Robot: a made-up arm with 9 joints. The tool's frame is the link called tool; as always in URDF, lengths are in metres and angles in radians. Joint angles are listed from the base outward.
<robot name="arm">
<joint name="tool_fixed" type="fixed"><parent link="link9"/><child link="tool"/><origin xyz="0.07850 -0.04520 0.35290" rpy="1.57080 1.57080 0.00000"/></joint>
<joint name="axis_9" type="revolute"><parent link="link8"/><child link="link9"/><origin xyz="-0.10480 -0.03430 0.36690" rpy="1.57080 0.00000 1.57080"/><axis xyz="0 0 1"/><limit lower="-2.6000" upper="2.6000"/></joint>
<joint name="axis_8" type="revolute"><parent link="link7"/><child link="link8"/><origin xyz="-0.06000 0.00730 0.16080" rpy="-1.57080 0.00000 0.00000"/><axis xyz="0 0 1"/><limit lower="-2.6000" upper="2.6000"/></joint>
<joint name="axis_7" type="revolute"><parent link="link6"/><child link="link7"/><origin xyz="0.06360 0.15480 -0.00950" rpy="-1.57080 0.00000 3.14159"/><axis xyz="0 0 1"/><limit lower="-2.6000" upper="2.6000"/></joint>
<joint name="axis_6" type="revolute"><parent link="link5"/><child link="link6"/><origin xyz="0.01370 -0.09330 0.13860" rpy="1.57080 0.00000 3.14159"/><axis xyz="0 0 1"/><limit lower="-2.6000" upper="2.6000"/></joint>
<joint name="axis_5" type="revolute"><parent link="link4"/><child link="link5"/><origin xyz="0.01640 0.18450 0.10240" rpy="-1.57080 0.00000 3.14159"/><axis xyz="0 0 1"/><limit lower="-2.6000" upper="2.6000"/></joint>
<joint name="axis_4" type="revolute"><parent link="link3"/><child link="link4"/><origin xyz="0.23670 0.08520 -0.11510" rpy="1.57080 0.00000 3.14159"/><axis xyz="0 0 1"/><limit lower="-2.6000" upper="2.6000"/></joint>
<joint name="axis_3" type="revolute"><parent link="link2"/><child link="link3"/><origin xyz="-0.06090 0.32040 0.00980" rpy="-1.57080 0.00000 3.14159"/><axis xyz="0 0 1"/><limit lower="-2.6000" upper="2.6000"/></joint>
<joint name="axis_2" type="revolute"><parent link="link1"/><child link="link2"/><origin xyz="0.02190 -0.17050 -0.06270" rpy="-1.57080 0.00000 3.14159"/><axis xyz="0 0 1"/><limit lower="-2.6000" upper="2.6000"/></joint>
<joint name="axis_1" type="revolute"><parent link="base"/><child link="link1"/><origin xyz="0.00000 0.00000 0.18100" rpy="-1.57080 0.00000 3.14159"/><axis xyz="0 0 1"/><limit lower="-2.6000" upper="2.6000"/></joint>
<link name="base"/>
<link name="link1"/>
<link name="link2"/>
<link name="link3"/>
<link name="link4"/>
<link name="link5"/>
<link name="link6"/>
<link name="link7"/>
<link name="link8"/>
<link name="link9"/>
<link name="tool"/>
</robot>
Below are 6 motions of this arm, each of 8 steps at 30 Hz.
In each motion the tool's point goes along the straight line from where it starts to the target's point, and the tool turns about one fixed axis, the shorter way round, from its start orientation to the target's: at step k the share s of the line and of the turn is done. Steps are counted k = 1, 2, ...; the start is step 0. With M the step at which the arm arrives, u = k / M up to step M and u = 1 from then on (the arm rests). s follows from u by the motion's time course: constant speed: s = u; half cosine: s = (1 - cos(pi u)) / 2; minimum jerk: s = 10 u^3 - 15 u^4 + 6 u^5.
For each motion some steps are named. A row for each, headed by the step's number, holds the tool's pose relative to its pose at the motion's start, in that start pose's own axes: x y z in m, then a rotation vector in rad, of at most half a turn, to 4 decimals.
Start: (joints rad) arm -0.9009 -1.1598 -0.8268 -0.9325 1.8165 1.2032 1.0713 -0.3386 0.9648
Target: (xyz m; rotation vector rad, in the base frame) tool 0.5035 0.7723 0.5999 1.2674 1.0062 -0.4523
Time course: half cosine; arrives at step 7
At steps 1, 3, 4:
1: 0.0037 0.0037 0.0044 0.0033 -0.0079 -0.0031
3: 0.0293 0.0288 0.0344 0.0257 -0.0623 -0.0246
4: 0.0460 0.0452 0.0541 0.0404 -0.0980 -0.0387

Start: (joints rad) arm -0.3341 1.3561 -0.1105 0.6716 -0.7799 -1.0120 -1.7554 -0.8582 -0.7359
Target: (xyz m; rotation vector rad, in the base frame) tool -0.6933 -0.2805 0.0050 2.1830 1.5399 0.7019
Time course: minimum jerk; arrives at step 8
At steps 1, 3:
1: 0.0015 -0.0029 0.0032 0.0024 0.0056 0.0045
3: 0.0254 -0.0492 0.0547 0.0411 0.0967 0.0774

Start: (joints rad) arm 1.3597 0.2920 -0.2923 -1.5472 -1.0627 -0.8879 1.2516 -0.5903 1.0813
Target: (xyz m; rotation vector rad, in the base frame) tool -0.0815 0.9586 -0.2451 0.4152 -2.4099 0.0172
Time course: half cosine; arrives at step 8
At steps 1, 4, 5, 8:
1: 0.0009 0.0010 0.0095 0.0064 0.0100 0.0023
4: 0.0123 0.0129 0.1252 0.0843 0.1320 0.0298
5: 0.0170 0.0178 0.1731 0.1165 0.1825 0.0412
8: 0.0245 0.0258 0.2503 0.1685 0.2640 0.0596

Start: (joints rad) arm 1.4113 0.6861 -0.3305 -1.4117 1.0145 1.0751 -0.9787 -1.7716 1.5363
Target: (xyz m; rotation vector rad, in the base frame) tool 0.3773 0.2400 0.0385 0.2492 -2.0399 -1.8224
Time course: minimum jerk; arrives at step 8
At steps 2, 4, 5, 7, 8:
2: -0.0131 0.0051 0.0194 0.0399 0.0108 -0.0062
4: -0.0634 0.0249 0.0935 0.1929 0.0521 -0.0301
5: -0.0919 0.0360 0.1356 0.2796 0.0755 -0.0436
7: -0.1247 0.0489 0.1841 0.3796 0.1025 -0.0592
8: -0.1268 0.0497 0.1871 0.3858 0.1042 -0.0602

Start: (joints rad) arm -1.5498 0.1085 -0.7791 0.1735 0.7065 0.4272 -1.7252 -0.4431 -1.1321
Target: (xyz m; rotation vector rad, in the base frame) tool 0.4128 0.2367 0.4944 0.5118 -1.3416 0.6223
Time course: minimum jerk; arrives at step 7
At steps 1, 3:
1: -0.0005 -0.0004 -0.0016 -0.0020 -0.0052 -0.0034
3: -0.0071 -0.0059 -0.0247 -0.0314 -0.0820 -0.0542

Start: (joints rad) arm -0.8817 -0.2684 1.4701 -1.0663 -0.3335 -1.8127 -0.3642 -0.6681 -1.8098
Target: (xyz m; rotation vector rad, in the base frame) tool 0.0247 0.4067 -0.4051 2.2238 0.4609 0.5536
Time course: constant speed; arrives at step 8
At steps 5, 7, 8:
5: -0.0762 0.0305 -0.0532 0.2072 0.2037 -0.3038
7: -0.1067 0.0427 -0.0745 0.2900 0.2852 -0.4253
8: -0.1219 0.0488 -0.0851 0.3315 0.3260 -0.4861

